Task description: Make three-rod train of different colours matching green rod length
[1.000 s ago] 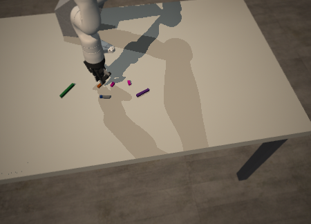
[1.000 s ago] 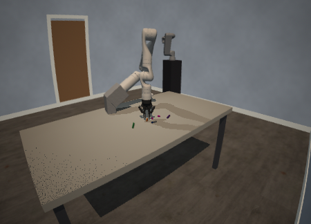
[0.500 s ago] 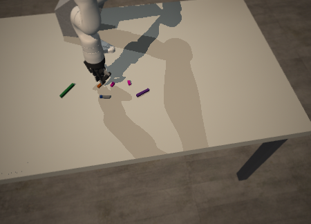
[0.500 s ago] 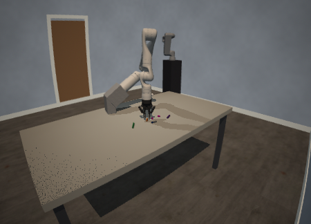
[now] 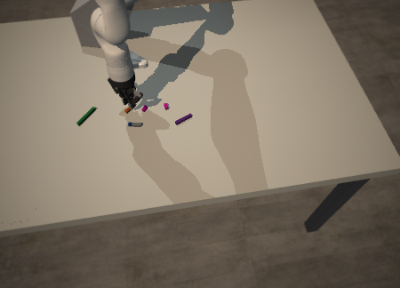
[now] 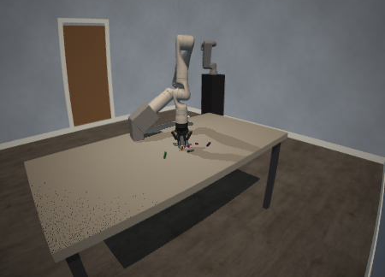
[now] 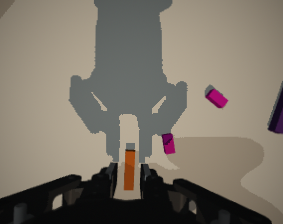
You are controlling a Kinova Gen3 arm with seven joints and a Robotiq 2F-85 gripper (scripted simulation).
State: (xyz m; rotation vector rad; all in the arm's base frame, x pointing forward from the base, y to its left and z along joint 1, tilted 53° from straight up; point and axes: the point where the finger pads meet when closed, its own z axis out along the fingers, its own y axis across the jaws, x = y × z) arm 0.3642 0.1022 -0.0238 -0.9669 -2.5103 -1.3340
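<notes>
Right now my hand is 3 cm above the orange rod. The rest, counted from my hand: grey rod 7 cm ahead, 3 cm to the left, 3 cm below; green rod 14 cm to the right, 3 cm below, 3 cm ahead; blue rod 7 cm ahead, 3 cm below, 1 cm to the left.
</notes>
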